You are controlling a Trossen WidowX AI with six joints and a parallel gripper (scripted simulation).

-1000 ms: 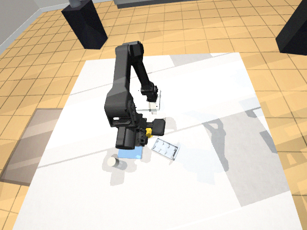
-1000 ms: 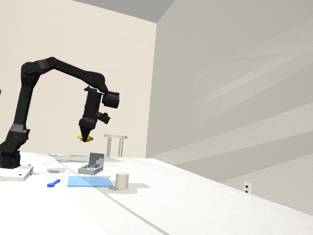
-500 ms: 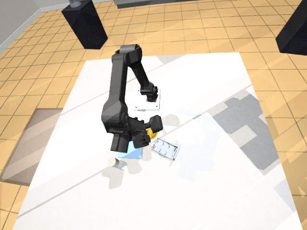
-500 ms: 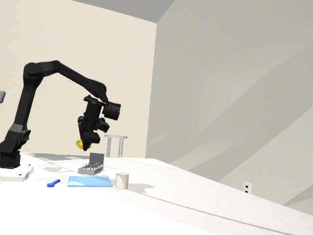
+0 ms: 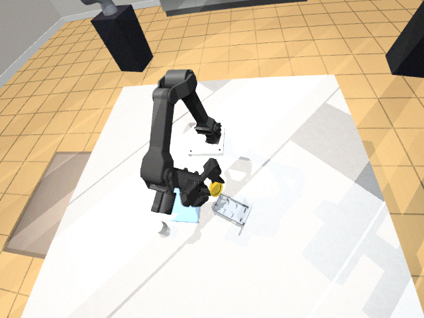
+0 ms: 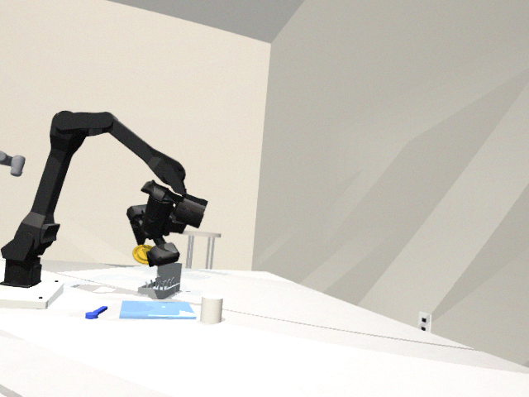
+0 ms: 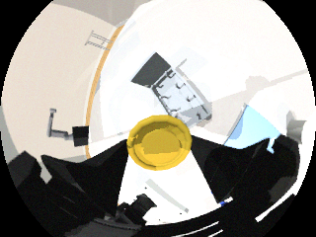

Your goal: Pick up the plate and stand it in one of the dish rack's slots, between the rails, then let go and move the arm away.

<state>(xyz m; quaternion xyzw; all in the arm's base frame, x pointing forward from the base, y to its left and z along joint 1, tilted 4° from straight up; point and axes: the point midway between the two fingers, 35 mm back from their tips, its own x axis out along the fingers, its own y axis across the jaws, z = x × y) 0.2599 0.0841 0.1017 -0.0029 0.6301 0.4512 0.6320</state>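
The grey dish rack is 8 cm below my gripper tip, 5 cm to the left of it and 4 cm ahead of it. From my gripper tip the other things lie so: light blue mat 14 cm to the right, 10 cm below, 6 cm ahead; blue spoon 20 cm to the right, 10 cm below, 5 cm behind; yellow plate 1 cm to the right.
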